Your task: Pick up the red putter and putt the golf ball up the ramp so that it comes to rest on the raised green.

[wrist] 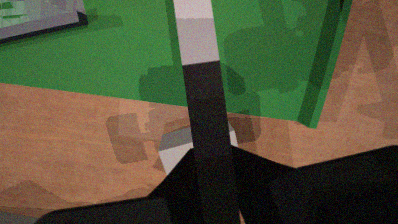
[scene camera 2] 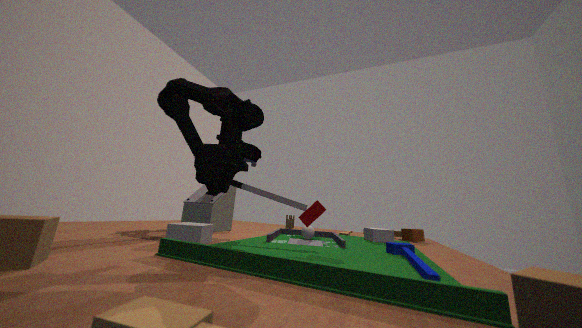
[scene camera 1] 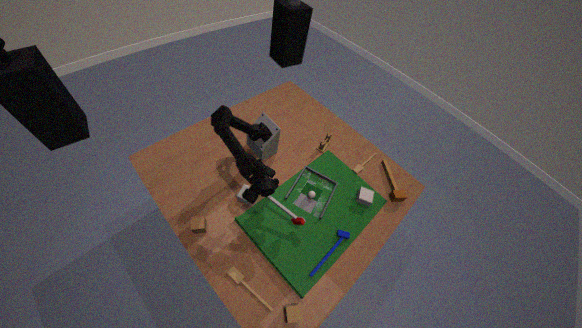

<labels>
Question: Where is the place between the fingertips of my gripper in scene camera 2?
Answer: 223, 192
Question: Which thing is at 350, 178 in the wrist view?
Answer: My gripper.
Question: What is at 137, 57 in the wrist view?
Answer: A green mat.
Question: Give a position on a blue putter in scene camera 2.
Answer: At 408, 250
</labels>
